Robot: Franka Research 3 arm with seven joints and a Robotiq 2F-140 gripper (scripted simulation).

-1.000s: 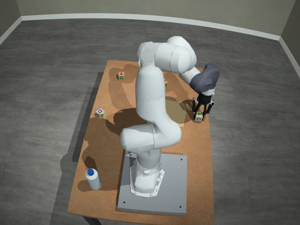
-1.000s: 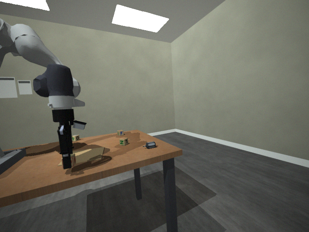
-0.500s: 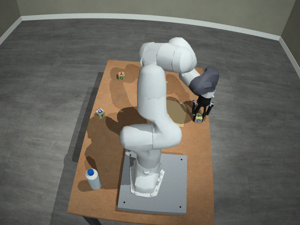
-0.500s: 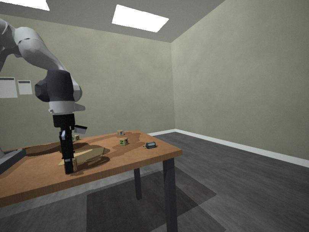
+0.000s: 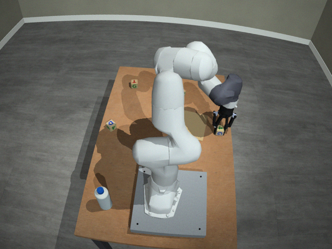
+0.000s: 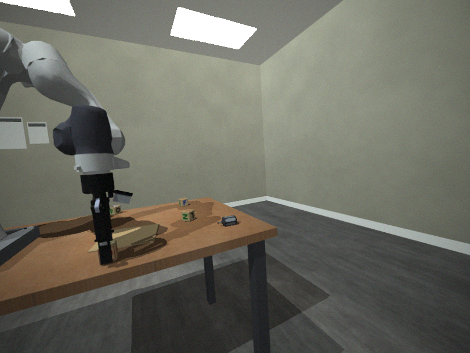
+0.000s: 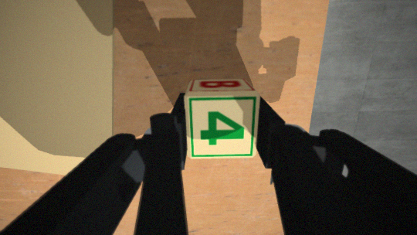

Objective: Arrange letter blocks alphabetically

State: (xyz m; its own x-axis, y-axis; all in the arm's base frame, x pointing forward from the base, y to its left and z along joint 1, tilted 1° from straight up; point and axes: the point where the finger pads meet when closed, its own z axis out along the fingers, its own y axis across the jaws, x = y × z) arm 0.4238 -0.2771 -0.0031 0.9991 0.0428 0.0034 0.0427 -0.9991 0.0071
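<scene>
Now: hand 10 mm above the block. Round my hand: tan mat 180 mm to the left, 40 mm ahead, 30 mm below; then small dark object 400 mm ahead, 80 mm to the left, 20 mm below.
</scene>
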